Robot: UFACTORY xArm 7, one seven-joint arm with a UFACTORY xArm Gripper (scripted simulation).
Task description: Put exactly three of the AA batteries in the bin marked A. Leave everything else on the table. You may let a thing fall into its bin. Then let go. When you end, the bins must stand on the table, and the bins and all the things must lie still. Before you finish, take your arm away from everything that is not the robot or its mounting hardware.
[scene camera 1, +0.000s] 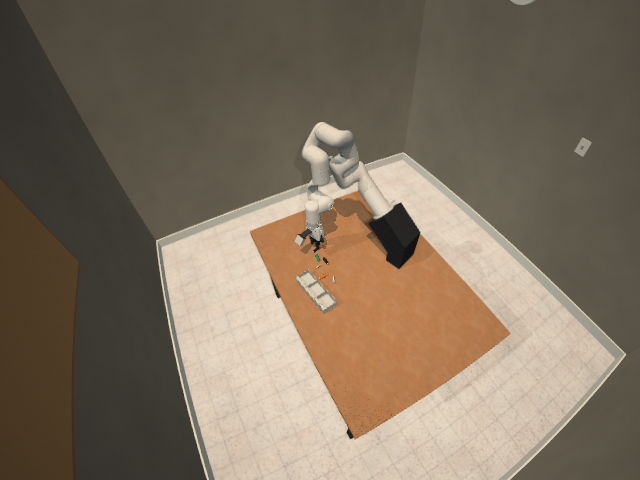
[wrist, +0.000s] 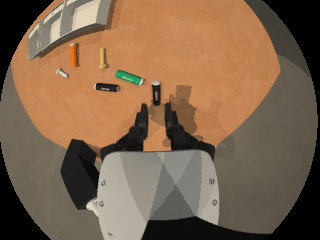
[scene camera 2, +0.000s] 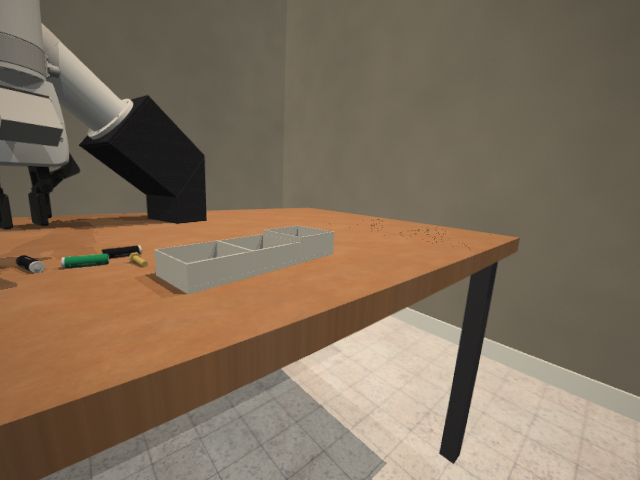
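Observation:
Three-compartment bin (scene camera 2: 192, 268), also in scene camera 1 (scene camera 1: 306, 280). My gripper (wrist: 156, 110).

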